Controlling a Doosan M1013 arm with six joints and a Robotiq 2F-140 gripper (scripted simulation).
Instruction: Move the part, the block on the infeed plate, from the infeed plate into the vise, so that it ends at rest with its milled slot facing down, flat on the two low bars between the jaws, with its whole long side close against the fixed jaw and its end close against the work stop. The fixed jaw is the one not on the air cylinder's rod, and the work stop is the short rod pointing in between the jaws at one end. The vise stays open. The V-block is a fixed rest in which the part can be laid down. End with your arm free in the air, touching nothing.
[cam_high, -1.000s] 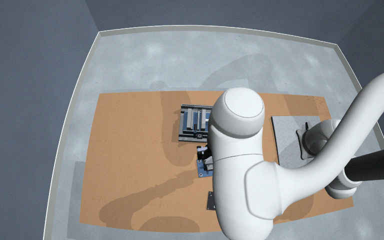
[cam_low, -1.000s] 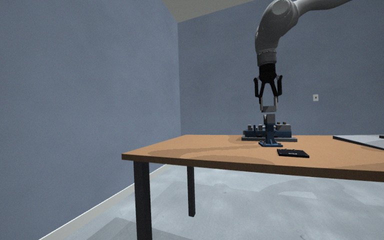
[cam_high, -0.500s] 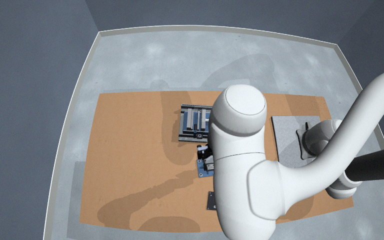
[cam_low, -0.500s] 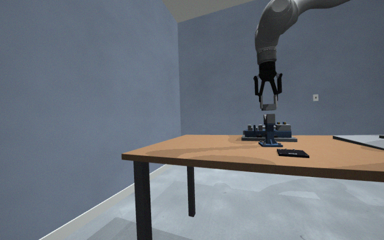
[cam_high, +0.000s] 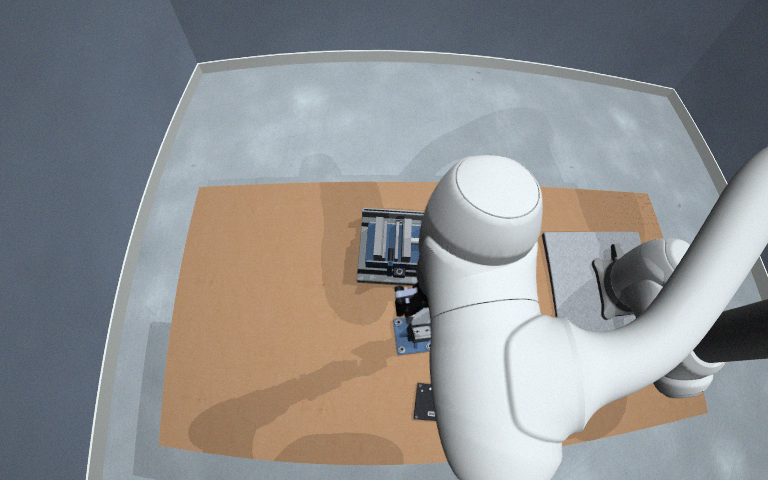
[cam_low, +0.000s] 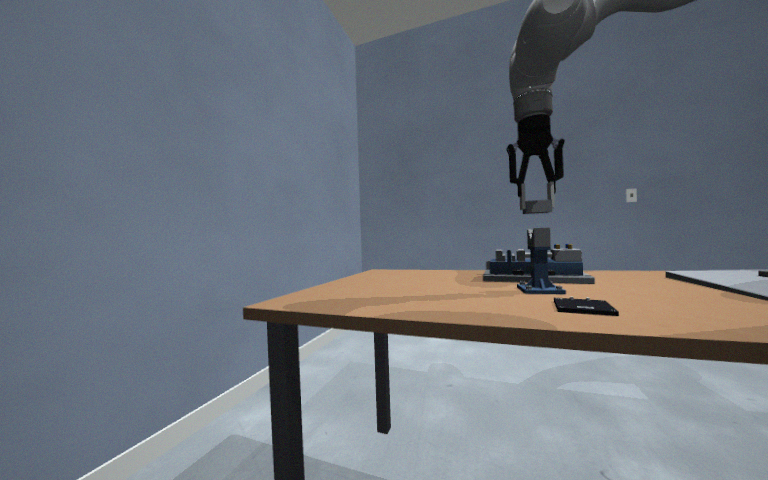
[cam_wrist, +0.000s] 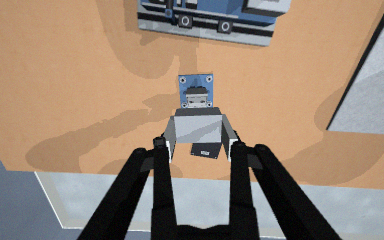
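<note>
Now: hand 22 cm to the left of the fixed jaw, 16 cm above it and 8 cm short of it. Also, from my hand: part: 3 cm below; work stop: 17 cm to the right, 15 cm below, 5 cm ahead; V-block post: 18 cm below.
</note>
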